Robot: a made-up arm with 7 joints.
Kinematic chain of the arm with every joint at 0, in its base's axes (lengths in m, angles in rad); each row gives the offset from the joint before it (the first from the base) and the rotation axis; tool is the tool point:
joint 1: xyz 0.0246 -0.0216 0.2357 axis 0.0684 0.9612 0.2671
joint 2: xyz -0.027 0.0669 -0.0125 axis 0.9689 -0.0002 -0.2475
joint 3: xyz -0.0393 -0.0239 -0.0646 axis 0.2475 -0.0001 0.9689
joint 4: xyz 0.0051 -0.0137 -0.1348 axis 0.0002 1 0
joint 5: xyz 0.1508 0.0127 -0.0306 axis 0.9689 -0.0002 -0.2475
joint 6: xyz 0.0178 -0.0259 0.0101 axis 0.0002 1 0
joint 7: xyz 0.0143 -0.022 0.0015 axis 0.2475 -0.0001 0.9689
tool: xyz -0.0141 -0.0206 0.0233
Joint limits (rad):
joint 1: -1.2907..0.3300
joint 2: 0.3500..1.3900
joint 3: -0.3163..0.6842
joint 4: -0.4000..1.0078
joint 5: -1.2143..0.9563
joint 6: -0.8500..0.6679
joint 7: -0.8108..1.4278
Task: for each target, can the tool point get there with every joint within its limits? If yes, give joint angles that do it. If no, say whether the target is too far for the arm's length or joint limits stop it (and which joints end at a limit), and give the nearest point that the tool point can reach.
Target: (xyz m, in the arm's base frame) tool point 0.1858 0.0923 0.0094
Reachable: yes | joints -0.1048 0.6124 -0.0931 0.3437 -0.9530 0.3402 0.3838
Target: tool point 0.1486 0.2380 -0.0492
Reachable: yes | joints -0.1529 0.8653 0.2355 0.7092 0.5668 0.4699 0.0873
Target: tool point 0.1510 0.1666 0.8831
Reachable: no: too far | nearest point 0.1481 0.2024 0.4465 | short by 0.438 m
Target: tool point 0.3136 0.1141 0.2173
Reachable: yes | joints -0.9634 0.5987 0.3999 0.4967 -0.5847 -0.6154 0.6056
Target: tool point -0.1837 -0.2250 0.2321
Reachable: no: joint limits stop it (at a limit: joint 1, joint 2, joint 3, joint 4, joint 6) | nearest point 0.0202 -0.0501 0.0642 | short by 0.317 m
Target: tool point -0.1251 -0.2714 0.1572
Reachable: no: joint limits stop it (at a limit: joint 1, joint 2, joint 3, joint 4, joint 6) | nearest point 0.0192 -0.0585 0.0509 | short by 0.278 m
